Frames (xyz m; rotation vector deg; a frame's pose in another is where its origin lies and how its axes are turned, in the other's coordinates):
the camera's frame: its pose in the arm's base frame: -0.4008 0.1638 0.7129 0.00 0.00 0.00
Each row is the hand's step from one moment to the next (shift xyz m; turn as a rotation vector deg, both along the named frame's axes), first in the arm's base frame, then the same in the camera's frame.
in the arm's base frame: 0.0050 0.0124 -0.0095 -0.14 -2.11 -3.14
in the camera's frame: 0.0050 0.0124 -0.0095 -0.14 -2.11 -3.14
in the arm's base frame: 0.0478 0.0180 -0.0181 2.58 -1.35 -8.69
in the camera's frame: 0.0478 0.0180 -0.0181 2.58 -1.35 -8.69
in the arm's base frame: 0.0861 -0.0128 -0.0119 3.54 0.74 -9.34
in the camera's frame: 0.0861 -0.0128 -0.0119 3.54 0.74 -9.34
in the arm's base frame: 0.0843 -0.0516 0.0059 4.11 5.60 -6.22
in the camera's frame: 0.0843 -0.0516 0.0059 4.11 5.60 -6.22
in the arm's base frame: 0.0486 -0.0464 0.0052 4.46 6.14 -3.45
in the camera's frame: 0.0486 -0.0464 0.0052 4.46 6.14 -3.45
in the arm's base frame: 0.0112 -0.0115 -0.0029 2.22 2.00 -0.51
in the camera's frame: 0.0112 -0.0115 -0.0029 2.22 2.00 -0.51
